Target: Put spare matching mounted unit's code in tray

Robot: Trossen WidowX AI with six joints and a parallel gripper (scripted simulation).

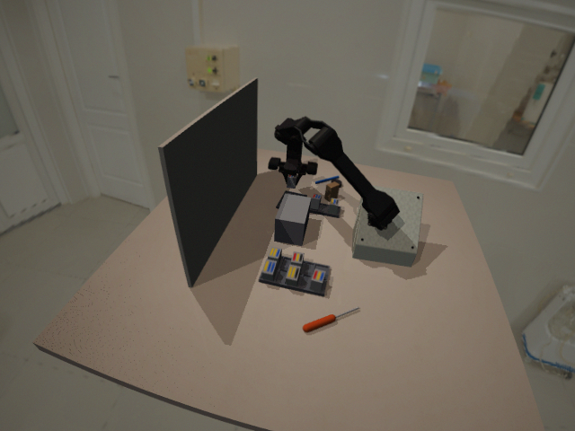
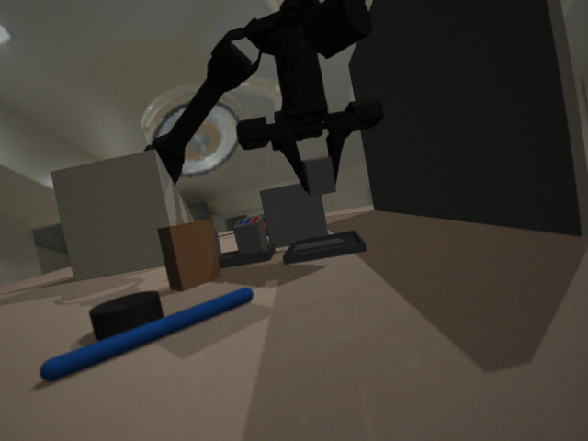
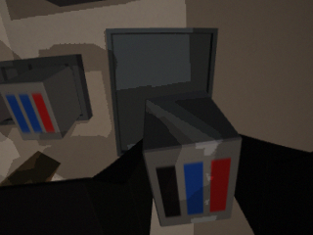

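Right now my gripper tip is 1 cm past the dark shallow tray, 1 cm to the right of it and 8 cm above it. The rest, counted from my gripper tip: mounted unit: 5 cm behind, 19 cm to the left, 3 cm below; brown box: 16 cm behind, 8 cm to the right, 5 cm below; grey spare block: 3 cm above.
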